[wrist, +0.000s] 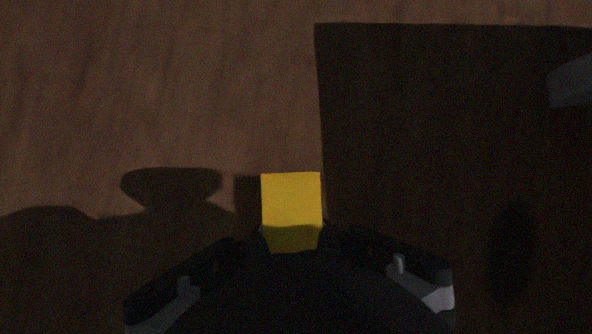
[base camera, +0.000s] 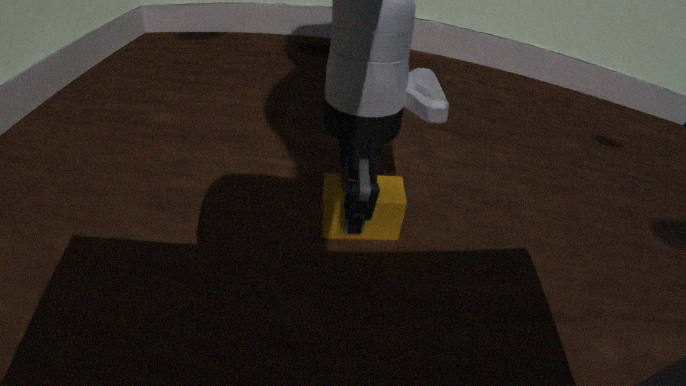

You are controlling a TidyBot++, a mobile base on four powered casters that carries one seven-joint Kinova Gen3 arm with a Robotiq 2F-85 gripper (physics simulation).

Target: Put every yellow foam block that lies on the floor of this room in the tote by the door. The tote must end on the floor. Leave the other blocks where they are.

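Places are measured from the arm's base along level axes (x ahead, y left, z up), in centimetres.
Pixels of known places: gripper, between the fingertips: [wrist: 291, 226] [base camera: 351, 216].
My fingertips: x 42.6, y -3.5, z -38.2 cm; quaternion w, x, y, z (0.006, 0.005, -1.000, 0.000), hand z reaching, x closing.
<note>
Behind a point stands the place of what it marks.
A yellow foam block [base camera: 390, 220] {y -7.6, x 40.2, z -36.3 cm} [wrist: 291, 200] {y -7.0, x 42.5, z -33.7 cm} lies on the brown floor, lined up squarely between the fingers. My gripper [base camera: 355, 226] {y -3.5, x 42.6, z -38.2 cm} [wrist: 291, 226] {y -3.5, x 42.6, z -38.2 cm} points down and is shut on this block, one finger against each side. In the base camera view the near finger covers part of the block's front. The block looks to be at floor level; whether its underside touches the floor is hard to tell in the dim light. The tote by the door does not show in either view.
A pale skirting board [base camera: 240, 19] {y 23.9, x 112.7, z -35.6 cm} and green walls run behind the arm, with a corner at the back left. A large square shadow covers the floor in front of the block. A grey-blue part [wrist: 572, 85] juts in at the wrist view's right edge.
</note>
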